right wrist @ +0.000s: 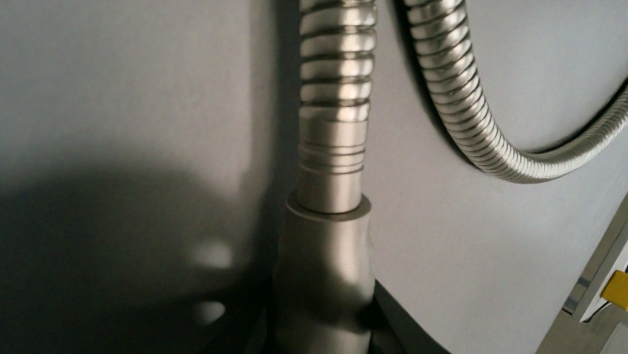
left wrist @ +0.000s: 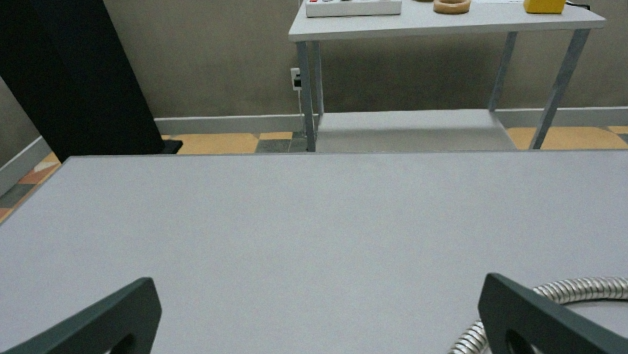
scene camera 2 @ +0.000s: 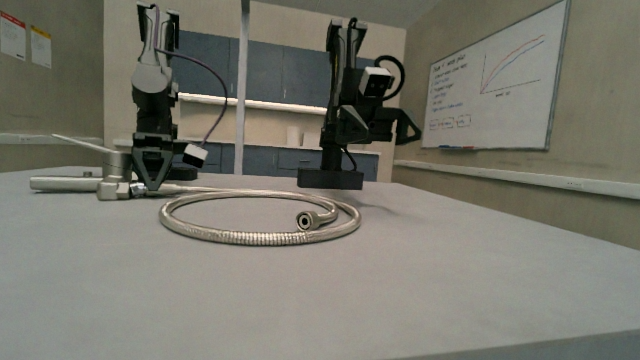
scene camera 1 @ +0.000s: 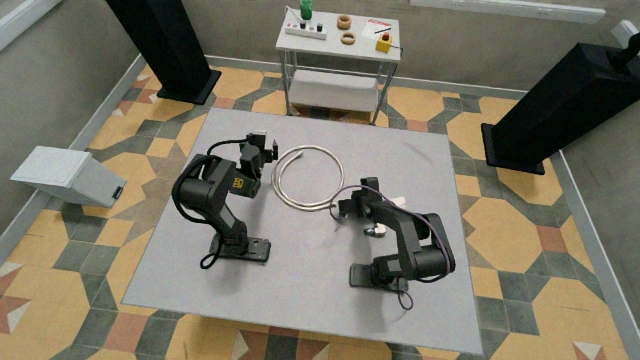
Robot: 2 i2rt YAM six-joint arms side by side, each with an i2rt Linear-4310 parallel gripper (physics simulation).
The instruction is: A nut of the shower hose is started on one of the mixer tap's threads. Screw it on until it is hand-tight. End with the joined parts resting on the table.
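Places are measured from the left arm's base along level axes (x down, y ahead, z right), in metres.
Pixels of known places: left gripper, fingertip midpoint: (left wrist: 319,292) (scene camera 2: 395,134); right gripper, fingertip midpoint: (right wrist: 319,294) (scene camera 2: 152,193) (scene camera 1: 355,199); left arm's base, link origin: (scene camera 2: 330,173) (scene camera 1: 239,246); right arm's base, link origin: (scene camera 1: 378,277).
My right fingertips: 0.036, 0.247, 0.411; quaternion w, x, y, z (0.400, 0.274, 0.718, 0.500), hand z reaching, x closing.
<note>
Ahead of a thing's pixels: the offset from my right fingertips to its middle, as dx, dy, dz. Level surfaces: height alone.
The chrome mixer tap @(-0.045, -0.045, +0.109) (scene camera 1: 380,230) (scene camera 2: 114,191) lies on the table, its lever sticking up at the left in scene camera 2. The coiled metal shower hose (scene camera 1: 343,175) (scene camera 2: 260,238) (left wrist: 582,290) (right wrist: 337,65) runs to it. My right gripper (scene camera 2: 154,186) (right wrist: 319,294) is shut on the conical hose nut @(-0.009, -0.009, -0.011) (right wrist: 327,250), fingers pointing down, right beside the tap body. The fingers hide where nut and thread meet. The hose's free end @(-0.006, +0.192, -0.260) (scene camera 1: 300,154) (scene camera 2: 306,221) lies inside the coil. My left gripper (scene camera 2: 385,134) (left wrist: 319,292) is open and empty, above the table beside the coil.
The grey table @(dx +0.008) (scene camera 1: 300,280) (scene camera 2: 320,300) carries both arms. Behind it stands a side table (scene camera 1: 335,47) (left wrist: 450,25) with a power strip, two rings and a yellow button box. Black pillars (scene camera 1: 165,50) (scene camera 1: 565,110) stand beyond the table at both sides.
</note>
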